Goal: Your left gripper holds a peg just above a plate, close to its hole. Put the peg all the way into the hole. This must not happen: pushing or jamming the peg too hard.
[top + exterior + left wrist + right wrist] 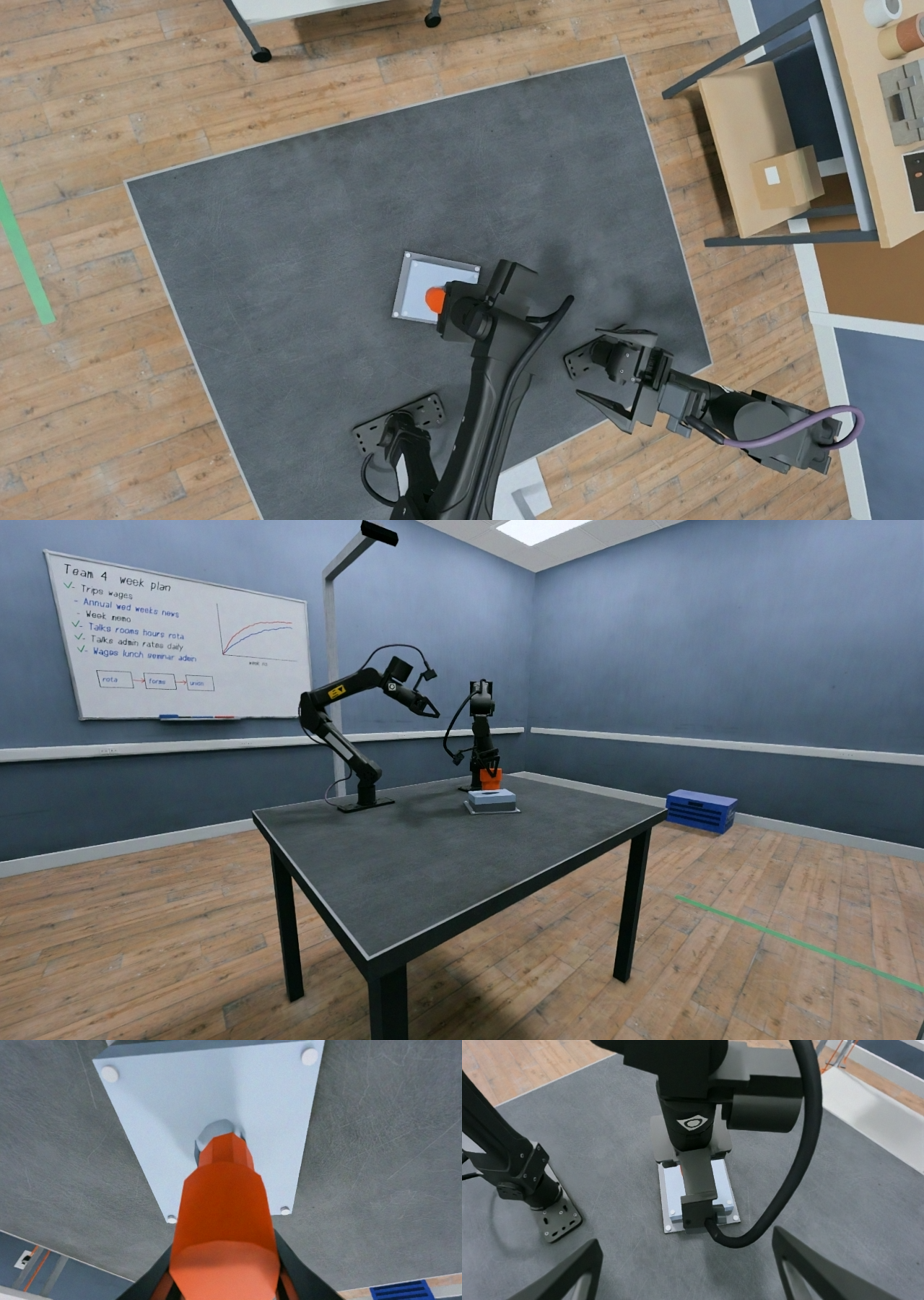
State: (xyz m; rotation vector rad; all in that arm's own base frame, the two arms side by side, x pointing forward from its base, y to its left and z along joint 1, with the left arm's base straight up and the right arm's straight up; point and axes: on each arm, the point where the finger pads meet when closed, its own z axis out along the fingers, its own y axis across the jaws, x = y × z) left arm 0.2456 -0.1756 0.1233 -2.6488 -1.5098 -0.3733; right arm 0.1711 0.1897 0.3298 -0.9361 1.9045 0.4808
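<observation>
Right now my left hand is 80 mm above the light blue plate and 10 mm short of it. Round my left hand: orange peg 20 mm below; grey base 110 mm below, 10 mm ahead.
</observation>
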